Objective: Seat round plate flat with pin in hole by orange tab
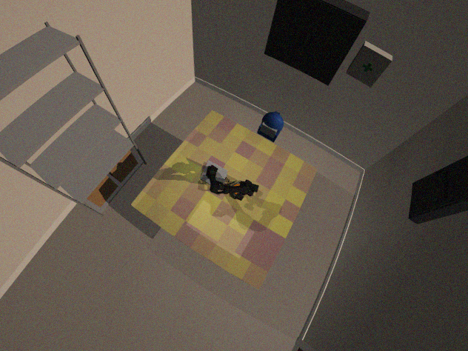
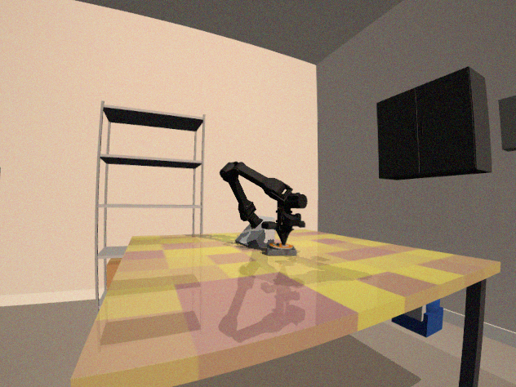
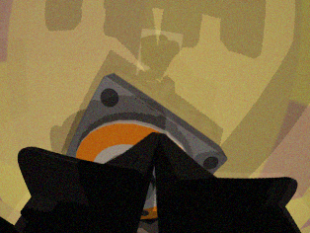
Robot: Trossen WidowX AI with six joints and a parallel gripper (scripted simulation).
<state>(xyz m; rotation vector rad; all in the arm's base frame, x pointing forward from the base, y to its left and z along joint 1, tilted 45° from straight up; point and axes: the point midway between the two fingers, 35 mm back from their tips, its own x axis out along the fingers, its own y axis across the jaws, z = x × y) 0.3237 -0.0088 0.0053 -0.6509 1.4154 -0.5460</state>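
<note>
Right now my gripper tip is 3 cm past the round plate and 1 cm above it. The rest, counted from my gripper tip: grey square base (5 cm behind, 1 cm to the left, 2 cm below).
</note>
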